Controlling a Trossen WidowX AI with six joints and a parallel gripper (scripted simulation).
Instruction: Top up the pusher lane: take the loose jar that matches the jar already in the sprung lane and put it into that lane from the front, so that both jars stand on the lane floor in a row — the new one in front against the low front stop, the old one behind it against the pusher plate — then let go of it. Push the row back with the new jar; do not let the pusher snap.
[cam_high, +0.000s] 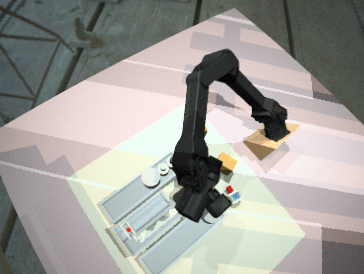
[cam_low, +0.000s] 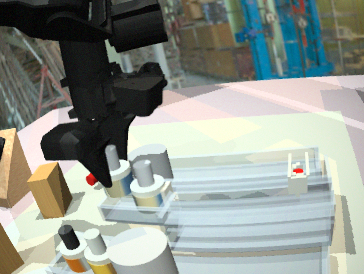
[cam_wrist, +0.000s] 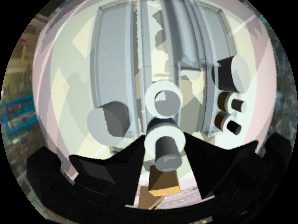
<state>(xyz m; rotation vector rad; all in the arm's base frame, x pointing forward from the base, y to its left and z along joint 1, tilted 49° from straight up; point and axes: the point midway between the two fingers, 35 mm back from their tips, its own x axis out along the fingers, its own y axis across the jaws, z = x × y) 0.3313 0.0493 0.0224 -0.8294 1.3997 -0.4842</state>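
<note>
My gripper tip is 15 cm short of the sprung lane and 4 cm above it. Also, from my gripper tip: red mark 23 cm ahead, 1 cm above.
</note>
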